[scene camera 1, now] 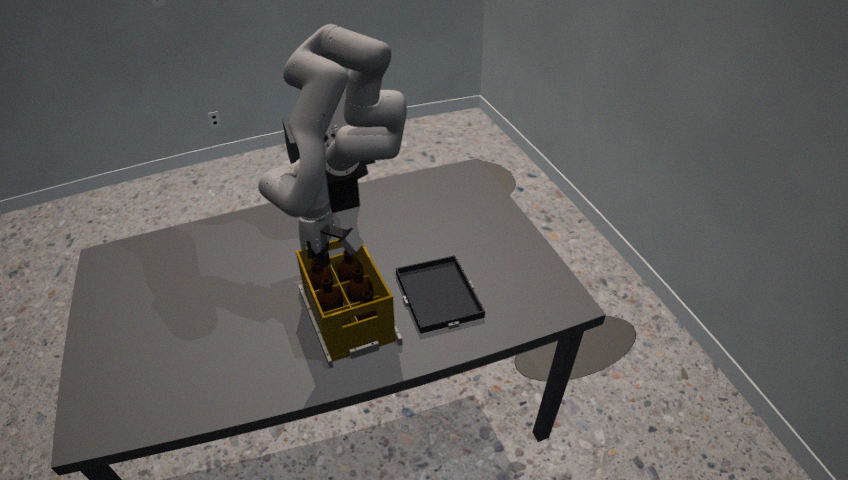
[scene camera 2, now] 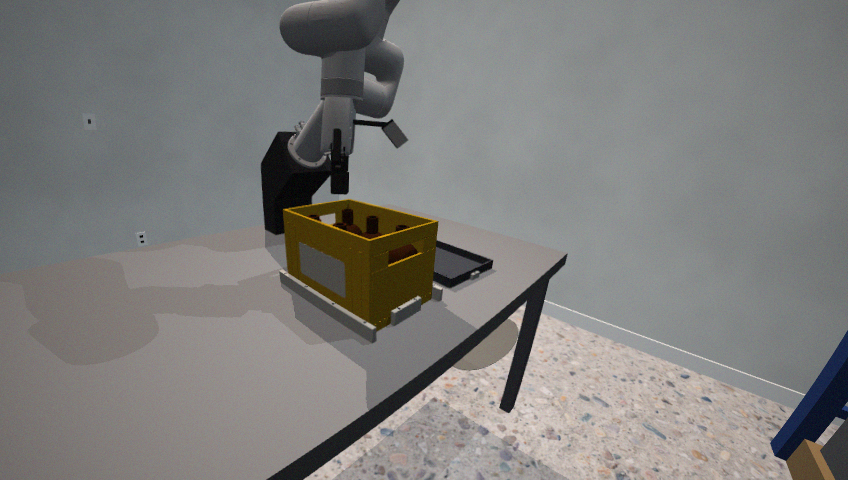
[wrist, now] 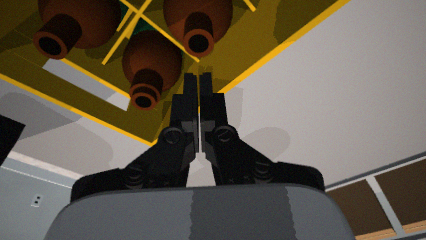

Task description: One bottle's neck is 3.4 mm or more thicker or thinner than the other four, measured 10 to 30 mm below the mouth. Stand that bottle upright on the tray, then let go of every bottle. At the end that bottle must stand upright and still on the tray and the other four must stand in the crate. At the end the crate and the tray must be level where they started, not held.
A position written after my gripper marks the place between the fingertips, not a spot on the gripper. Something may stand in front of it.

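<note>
A yellow crate (scene camera 2: 352, 271) is there for me to see, and the wrist view (wrist: 251, 41) shows the crate too. I also see a black tray (scene camera 1: 437, 290), which appears again in scene camera 2 (scene camera 2: 453, 265); in the wrist view the tray is out of frame. My own gripper (scene camera 2: 339, 193) is visible as well, and I find it both in scene camera 1 (scene camera 1: 323, 263) and in the wrist view (wrist: 198, 90).
</note>
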